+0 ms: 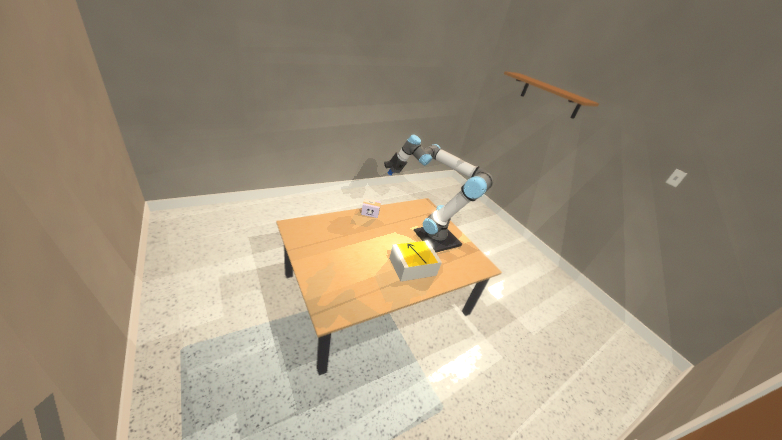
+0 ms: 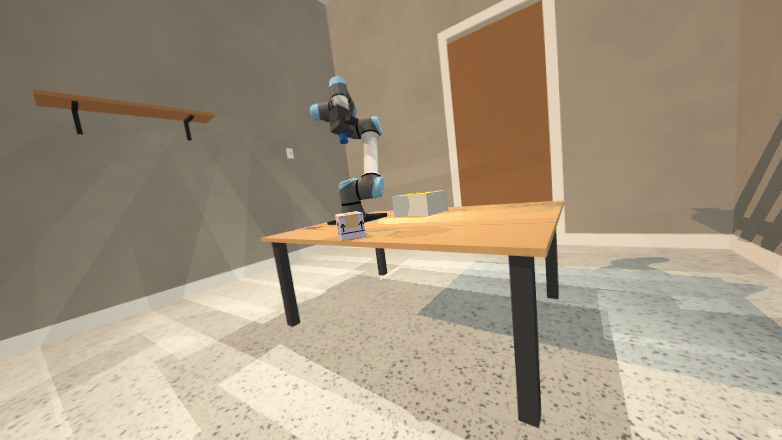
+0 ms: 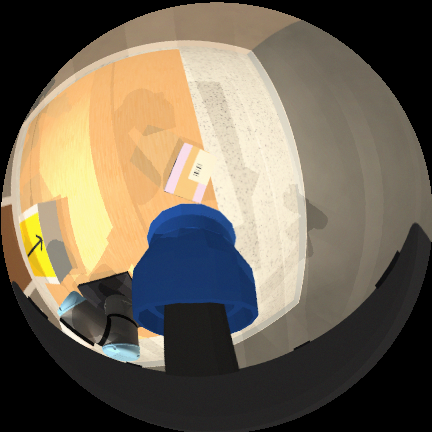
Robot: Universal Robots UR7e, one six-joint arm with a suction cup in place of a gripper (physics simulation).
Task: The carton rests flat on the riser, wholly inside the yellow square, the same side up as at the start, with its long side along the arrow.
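Observation:
A small lilac carton point(image 1: 370, 210) point(image 2: 351, 226) point(image 3: 189, 172) with an orange-tan band, a pale barcode label on top and arrows pointing up on its sides stands upright on the table near its edge. The grey-white riser point(image 1: 419, 271) point(image 2: 410, 205) point(image 3: 56, 240) stands apart from it on the table. On its top is the yellow square point(image 1: 407, 255) point(image 3: 44, 263) with a black arrow point(image 1: 417, 253) point(image 3: 35, 246). My gripper point(image 1: 389, 172) point(image 2: 343, 140) point(image 3: 191, 215), a blue suction cup, hangs in the air well above the table, apart from the carton, with nothing on it.
The wooden table point(image 1: 349, 273) point(image 2: 464, 232) point(image 3: 102, 95) bears the carton, the riser and the arm's black base plate point(image 1: 449, 244) point(image 3: 90, 285). The arm's base stands close to the riser. A wooden wall shelf point(image 1: 552, 88) point(image 2: 125, 107) is mounted away from the table.

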